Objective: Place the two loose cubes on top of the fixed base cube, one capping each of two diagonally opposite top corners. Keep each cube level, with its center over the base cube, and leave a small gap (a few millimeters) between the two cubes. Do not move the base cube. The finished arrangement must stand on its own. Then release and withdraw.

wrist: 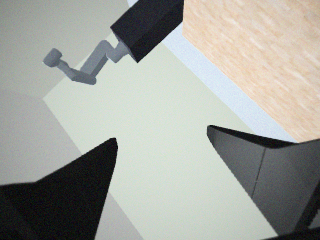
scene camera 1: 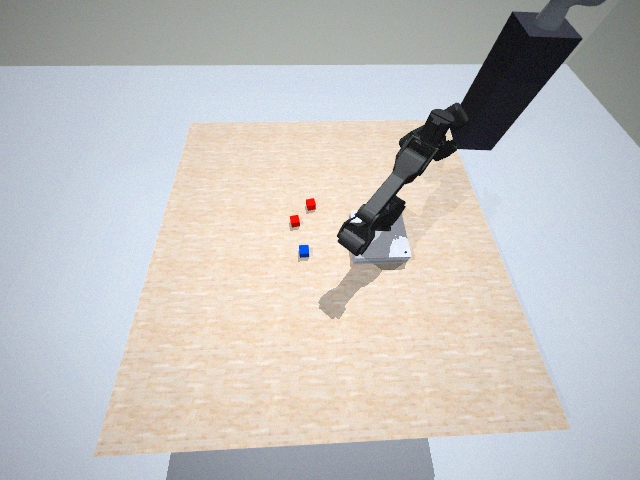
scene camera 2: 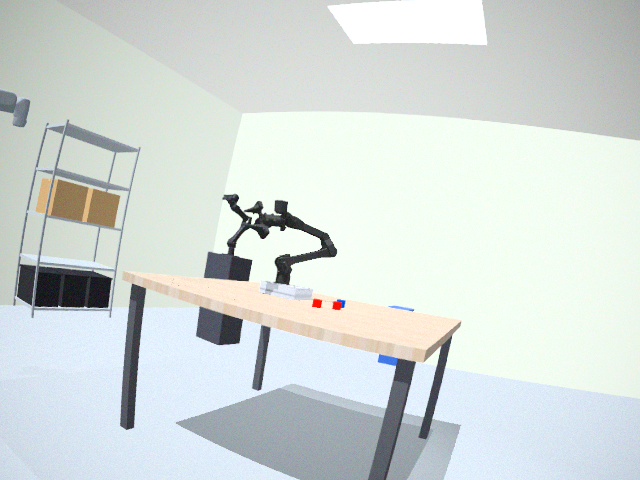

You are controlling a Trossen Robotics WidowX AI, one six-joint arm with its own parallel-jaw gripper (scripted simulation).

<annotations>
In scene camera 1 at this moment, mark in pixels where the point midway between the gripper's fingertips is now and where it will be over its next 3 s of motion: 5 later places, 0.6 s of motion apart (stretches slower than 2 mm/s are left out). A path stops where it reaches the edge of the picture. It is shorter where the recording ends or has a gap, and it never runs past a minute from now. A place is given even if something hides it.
The gripper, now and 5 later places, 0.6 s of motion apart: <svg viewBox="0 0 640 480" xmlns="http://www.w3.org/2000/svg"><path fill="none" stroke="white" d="M436 118L406 114L364 121L325 143L299 179L292 206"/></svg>
</annotations>
